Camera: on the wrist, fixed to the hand. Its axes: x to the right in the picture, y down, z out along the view.
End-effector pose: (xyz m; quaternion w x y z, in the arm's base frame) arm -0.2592 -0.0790 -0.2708 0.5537 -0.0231 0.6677 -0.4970
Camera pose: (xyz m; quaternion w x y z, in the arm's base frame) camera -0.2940 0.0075 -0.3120 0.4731 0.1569 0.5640 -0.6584
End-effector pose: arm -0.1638 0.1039 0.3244 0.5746 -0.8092 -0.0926 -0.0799
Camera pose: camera -0.1598 0.0046 0.3014 0.7683 -0.6226 -0.0675 -0.1322
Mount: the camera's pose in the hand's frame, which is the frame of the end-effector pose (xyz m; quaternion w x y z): -0.0073 0.0540 -0.0862 0.9621 0.2571 0.0896 -0.0116
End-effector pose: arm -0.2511 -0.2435 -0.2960 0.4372 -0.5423 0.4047 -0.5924
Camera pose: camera -0.3325 -0.2517 -0.3569 0.5170 -0.3610 0.2700 -0.7277
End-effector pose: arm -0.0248 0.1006 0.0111 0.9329 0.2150 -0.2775 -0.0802
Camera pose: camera 0.0184 0.1816 -0.0333 0.8663 0.4571 -0.2015 0.0026
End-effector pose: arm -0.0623 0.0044 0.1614 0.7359 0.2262 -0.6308 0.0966
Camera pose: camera -0.0105 0.0921 0.1569 0.7075 0.4055 -0.5135 0.2669
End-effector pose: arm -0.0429 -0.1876 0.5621 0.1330 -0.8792 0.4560 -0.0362
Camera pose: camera -0.1059 -0.2286 0.6310 0.3128 -0.8138 0.4312 -0.2324
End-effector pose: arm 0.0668 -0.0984 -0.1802 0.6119 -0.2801 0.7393 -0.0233
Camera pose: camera -0.0325 -0.0763 -0.1725 0.5942 -0.1187 0.7569 -0.2447
